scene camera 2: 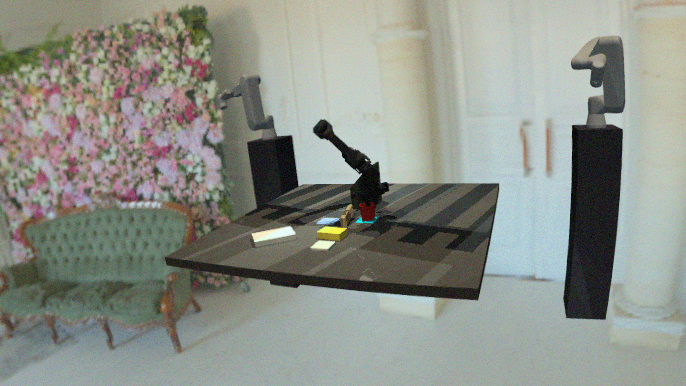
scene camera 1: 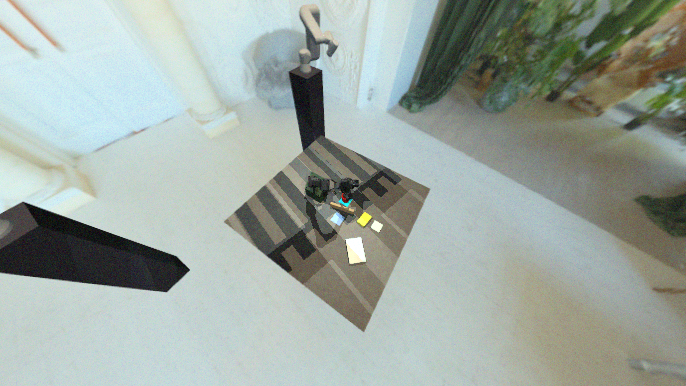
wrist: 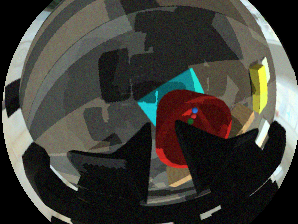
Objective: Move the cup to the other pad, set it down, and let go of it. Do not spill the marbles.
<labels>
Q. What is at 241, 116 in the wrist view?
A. A wooden bar.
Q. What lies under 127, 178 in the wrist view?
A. My gripper.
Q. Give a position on a red cup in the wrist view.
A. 213, 115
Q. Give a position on a cyan pad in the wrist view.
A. At 187, 80
</labels>
